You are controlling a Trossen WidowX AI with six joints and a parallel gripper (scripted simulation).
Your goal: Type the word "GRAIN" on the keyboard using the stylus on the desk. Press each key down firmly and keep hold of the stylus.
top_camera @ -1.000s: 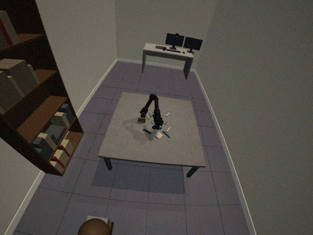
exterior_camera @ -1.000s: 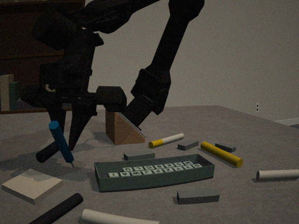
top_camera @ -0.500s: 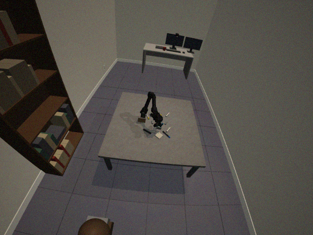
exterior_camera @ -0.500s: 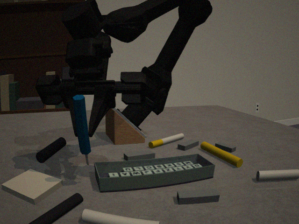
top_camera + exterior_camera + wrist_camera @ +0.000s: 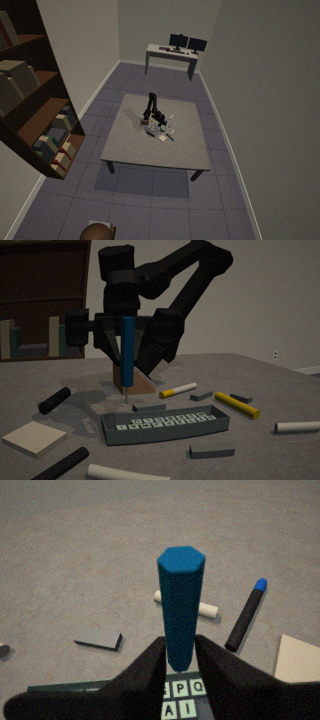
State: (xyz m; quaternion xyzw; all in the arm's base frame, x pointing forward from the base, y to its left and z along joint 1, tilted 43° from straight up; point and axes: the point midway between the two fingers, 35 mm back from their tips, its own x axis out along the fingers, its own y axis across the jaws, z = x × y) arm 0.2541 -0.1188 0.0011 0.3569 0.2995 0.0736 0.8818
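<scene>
My gripper tip is now 2 cm past the keyboard tray, 7 cm to the right of it and 10 cm above it. The rest, counted from my gripper tip: cream pad 1 cm behind, 15 cm to the right, 12 cm below; blue stylus 2 cm below; thin grey tip 5 cm below.
</scene>
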